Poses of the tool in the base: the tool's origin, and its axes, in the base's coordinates. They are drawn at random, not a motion.
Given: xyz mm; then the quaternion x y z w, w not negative.
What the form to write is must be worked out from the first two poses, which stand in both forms.
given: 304 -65 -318 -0.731 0.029 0.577 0.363
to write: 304 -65 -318 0.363 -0.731 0.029 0.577
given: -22 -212 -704 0.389 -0.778 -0.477 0.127
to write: -22 -212 -704 0.127 0.389 -0.778 -0.477
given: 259 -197 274 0.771 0.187 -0.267 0.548
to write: 259 -197 274 0.548 0.771 0.187 -0.267
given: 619 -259 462 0.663 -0.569 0.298 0.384
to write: 619 -259 462 0.384 0.663 -0.569 0.298
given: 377 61 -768 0.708 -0.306 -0.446 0.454
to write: 377 61 -768 0.454 0.708 -0.306 -0.446
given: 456 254 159 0.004 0.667 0.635 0.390
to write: 456 254 159 0.390 0.004 0.667 0.635
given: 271 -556 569 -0.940 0.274 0.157 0.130
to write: 271 -556 569 0.130 -0.940 0.274 0.157
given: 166 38 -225 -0.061 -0.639 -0.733 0.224
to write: 166 38 -225 0.224 -0.061 -0.639 -0.733
